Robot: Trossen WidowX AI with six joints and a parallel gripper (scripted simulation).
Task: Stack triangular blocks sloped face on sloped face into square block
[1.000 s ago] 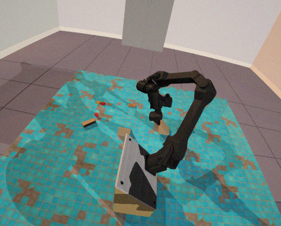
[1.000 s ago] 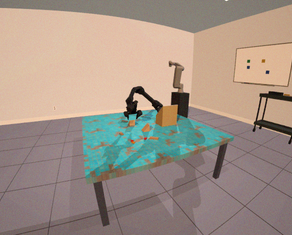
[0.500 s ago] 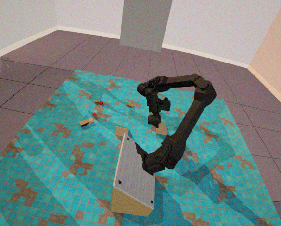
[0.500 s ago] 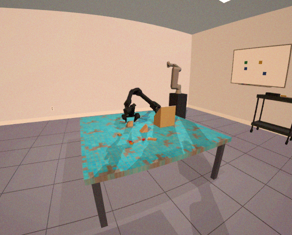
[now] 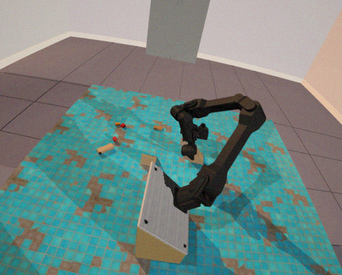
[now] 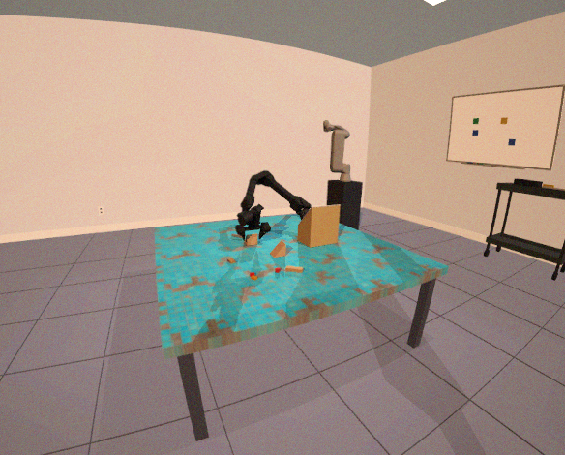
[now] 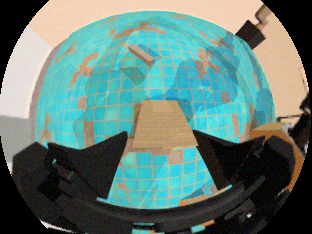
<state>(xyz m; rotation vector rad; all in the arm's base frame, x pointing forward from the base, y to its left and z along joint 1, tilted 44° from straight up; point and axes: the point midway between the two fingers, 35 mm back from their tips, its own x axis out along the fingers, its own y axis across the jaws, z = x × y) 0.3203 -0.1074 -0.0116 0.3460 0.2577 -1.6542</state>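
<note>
My gripper tip is 20 mm short of the thin grey stick, 170 mm to the left of it and 20 mm above it. Also, from my gripper tip: orange piece: 160 mm ahead, 390 mm to the left, 20 mm below.
</note>
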